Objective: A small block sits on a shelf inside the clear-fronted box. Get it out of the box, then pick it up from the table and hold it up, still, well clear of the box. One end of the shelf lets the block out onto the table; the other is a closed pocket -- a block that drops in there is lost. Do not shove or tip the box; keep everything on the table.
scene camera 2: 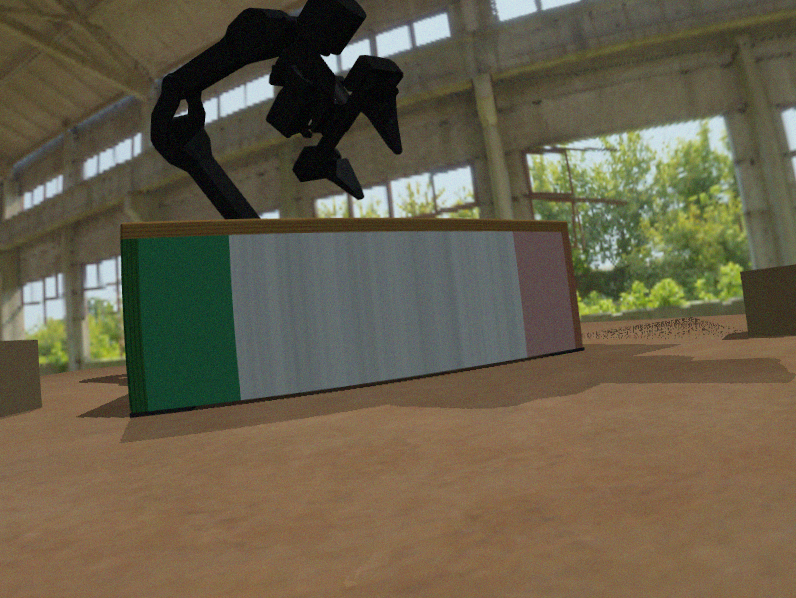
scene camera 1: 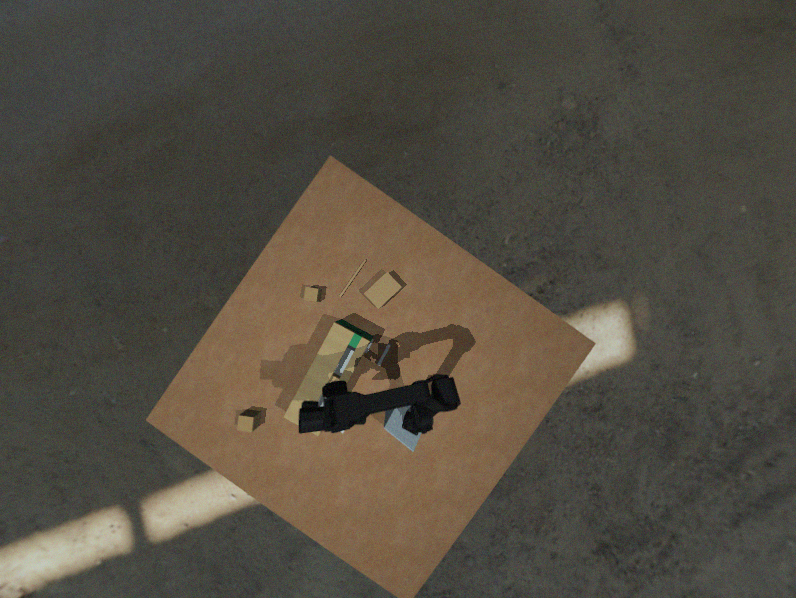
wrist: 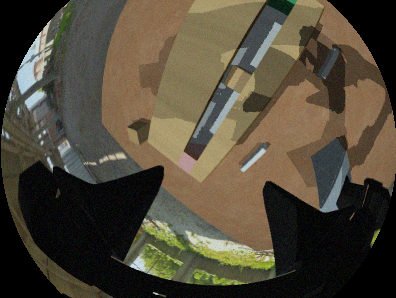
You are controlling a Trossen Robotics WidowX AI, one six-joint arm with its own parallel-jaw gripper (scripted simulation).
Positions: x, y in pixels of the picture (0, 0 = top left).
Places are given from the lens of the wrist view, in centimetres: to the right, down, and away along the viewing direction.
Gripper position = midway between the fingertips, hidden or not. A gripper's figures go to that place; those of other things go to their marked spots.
my gripper [wrist: 216, 180]: 1, 2, 10
tan box [wrist: 196, 121]: 0, -4, 19
